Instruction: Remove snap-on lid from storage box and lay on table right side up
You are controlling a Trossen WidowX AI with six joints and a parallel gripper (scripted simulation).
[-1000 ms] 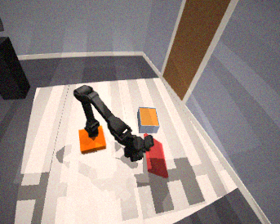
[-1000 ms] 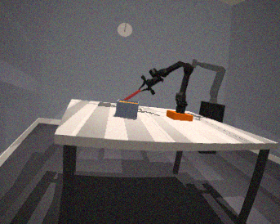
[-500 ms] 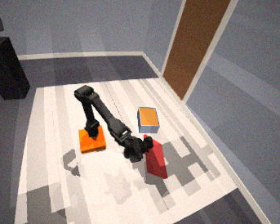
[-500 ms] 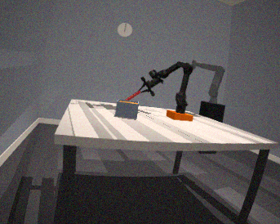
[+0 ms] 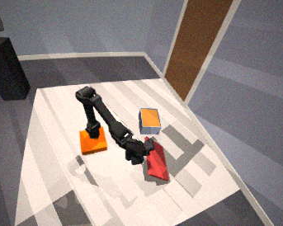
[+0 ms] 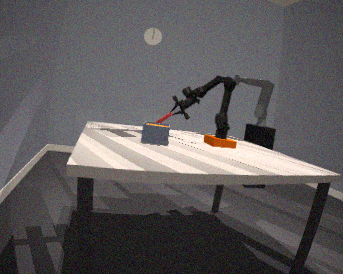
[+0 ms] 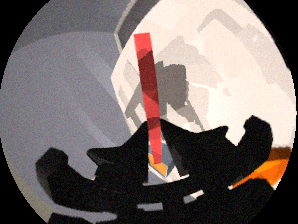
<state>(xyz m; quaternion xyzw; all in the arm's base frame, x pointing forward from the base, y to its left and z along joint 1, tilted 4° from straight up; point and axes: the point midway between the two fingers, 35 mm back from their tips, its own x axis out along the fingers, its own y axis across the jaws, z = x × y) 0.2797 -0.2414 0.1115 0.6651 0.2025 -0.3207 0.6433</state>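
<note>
The red lid is 60 mm ahead of my gripper tip, 10 mm to the right of it and 50 mm below it. The rest, counted from my gripper tip: storage box 120 mm ahead, 320 mm to the left, 100 mm below.
</note>
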